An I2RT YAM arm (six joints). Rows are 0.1 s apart.
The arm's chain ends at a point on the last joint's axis. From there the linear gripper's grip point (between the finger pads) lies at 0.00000 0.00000 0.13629 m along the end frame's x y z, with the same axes.
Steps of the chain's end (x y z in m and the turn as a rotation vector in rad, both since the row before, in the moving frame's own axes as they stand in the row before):
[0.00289, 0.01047, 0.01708, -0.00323, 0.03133, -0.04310]
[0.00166, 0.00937, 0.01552, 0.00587, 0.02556, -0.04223]
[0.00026, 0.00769, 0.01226, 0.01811, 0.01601, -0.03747]
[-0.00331, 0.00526, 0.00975, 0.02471, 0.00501, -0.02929]
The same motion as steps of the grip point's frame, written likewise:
[0.00717, 0.01082, 0.01701, -0.00323, 0.03133, -0.04310]
[0.00513, 0.00850, 0.01547, 0.00587, 0.02556, -0.04223]
[0.00240, 0.00518, 0.01222, 0.01811, 0.01601, -0.03747]
[-0.00268, 0.00188, 0.00971, 0.02471, 0.00501, -0.02929]

